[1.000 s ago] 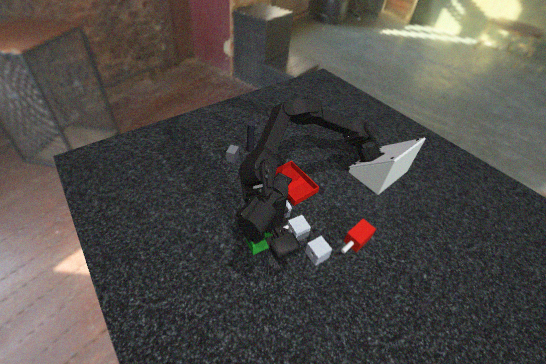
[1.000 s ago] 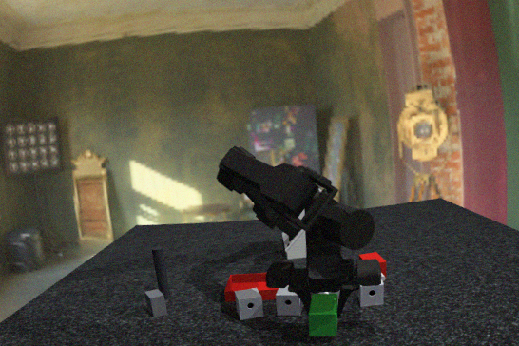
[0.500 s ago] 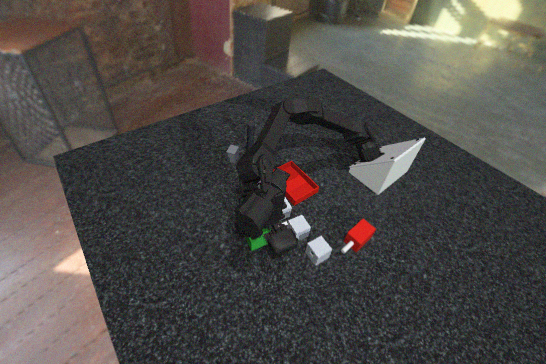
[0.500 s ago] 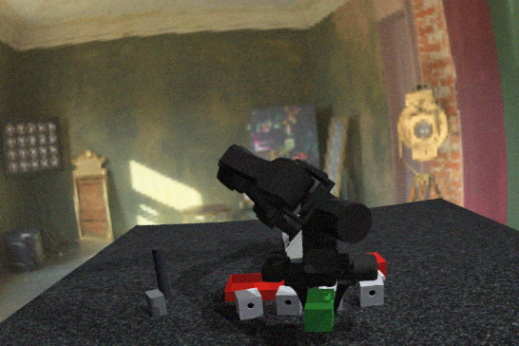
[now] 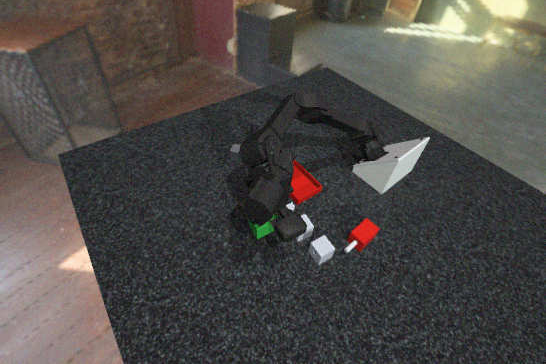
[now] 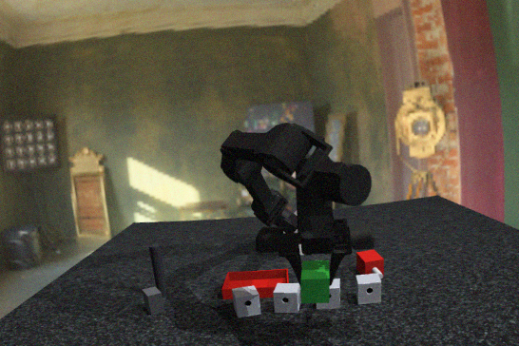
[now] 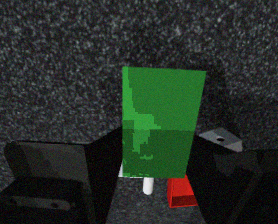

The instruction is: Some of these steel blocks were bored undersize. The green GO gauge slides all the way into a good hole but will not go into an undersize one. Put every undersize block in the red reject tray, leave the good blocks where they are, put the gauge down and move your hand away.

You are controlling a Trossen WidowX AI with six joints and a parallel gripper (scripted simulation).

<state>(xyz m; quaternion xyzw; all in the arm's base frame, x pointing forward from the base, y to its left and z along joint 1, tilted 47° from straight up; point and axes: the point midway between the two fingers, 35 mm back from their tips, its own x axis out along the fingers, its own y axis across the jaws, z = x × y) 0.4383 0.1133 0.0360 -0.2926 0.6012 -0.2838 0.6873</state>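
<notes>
My gripper tip is 1 cm past the green gauge and 2 cm below it. From my gripper tip the other things lie so: red reject tray (18 cm behind, 13 cm to the right, 8 cm below); red gauge (20 cm behind, 13 cm to the left, 6 cm below).
</notes>
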